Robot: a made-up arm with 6 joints.
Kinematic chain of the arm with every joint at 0, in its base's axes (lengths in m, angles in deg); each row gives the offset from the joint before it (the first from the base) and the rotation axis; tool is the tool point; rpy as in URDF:
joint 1: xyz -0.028 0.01 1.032 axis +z
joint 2: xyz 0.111 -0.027 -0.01 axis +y
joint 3: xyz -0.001 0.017 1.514 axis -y
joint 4: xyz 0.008 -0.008 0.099 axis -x
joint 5: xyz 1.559 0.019 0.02 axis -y
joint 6: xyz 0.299 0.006 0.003 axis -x
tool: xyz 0.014 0.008 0.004 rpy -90 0 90
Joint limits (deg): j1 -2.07..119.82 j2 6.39..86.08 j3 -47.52..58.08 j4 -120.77..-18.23 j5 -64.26..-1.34 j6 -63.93..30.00
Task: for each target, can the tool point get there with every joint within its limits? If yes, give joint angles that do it. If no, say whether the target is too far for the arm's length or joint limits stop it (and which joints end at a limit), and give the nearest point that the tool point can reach.
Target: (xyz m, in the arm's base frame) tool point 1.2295 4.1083 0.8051
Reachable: no: too far | nearest point 0.9716 3.2677 0.8508 | short by 0.881 m
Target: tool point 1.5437 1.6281 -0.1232
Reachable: yes | joints 40.51 72.09 3.86 -69.13 -54.58 -3.09
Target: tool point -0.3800 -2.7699 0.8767
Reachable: no: joint limits stop it (at a limit: joint 1, joint 2, joint 3, joint 4, joint 5) | nearest point 0.3733 -0.0569 -0.3100 | short by 3.056 m
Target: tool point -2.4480 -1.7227 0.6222
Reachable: no: joint limits stop it (at a limit: joint 1, joint 2, joint 3, joint 5, joint 6) | nearest point -0.4487 0.2863 -0.1116 | short by 2.928 m
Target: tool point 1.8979 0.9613 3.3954
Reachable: yes | joints 25.08 15.47 40.18 -102.37 -18.03 13.69
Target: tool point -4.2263 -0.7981 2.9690
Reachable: no: too far | nearest point -1.1679 1.5060 3.1598 | short by 3.834 m
